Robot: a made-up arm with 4 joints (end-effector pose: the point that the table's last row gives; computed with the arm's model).
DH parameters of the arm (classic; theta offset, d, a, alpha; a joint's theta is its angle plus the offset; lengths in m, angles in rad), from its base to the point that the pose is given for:
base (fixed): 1.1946 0 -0.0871 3.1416
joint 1: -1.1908 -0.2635 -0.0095 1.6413
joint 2: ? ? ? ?
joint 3: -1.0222 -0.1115 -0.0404 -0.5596
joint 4: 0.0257 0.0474 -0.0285 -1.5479
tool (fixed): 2.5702 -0.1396 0 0
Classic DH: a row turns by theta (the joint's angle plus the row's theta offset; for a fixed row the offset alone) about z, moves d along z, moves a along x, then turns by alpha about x.
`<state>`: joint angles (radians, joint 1 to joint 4).
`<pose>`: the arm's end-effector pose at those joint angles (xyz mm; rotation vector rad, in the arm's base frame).
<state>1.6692 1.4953 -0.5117 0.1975</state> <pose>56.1 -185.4 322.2 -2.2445 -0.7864 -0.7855</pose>
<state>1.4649 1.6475 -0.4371 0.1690</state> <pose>78.3 -158.7 322.6 -2.2086 -1.0476 -0.5918</pose>
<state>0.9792 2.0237 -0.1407 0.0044</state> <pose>99.7 -77.4 326.2 -1.9619 -1.7636 -0.1837</pose>
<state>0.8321 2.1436 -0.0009 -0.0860</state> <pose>94.6 -50.0 328.7 -1.8207 -2.0084 -0.0766</pose>
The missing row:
joint 2: -0.2275 -0.1125 0.0357 -2.5664
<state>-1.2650 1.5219 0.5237 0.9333</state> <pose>-8.8 -15.6 190.3 0.0942 -0.8209 0.0622</pose>
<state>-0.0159 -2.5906 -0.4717 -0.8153</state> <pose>103.8 10.4 105.0 0.7742 0.6596 -1.3868</pose>
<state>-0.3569 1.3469 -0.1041 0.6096</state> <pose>56.5 -32.7 269.5 -0.4488 -1.4532 -0.3465</pose>
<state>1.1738 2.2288 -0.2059 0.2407</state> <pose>81.8 -107.8 317.0 -2.2901 -1.5341 -0.2559</pose>
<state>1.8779 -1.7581 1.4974 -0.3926</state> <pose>67.5 -68.5 270.4 -1.9342 -1.6610 1.5525</pose>
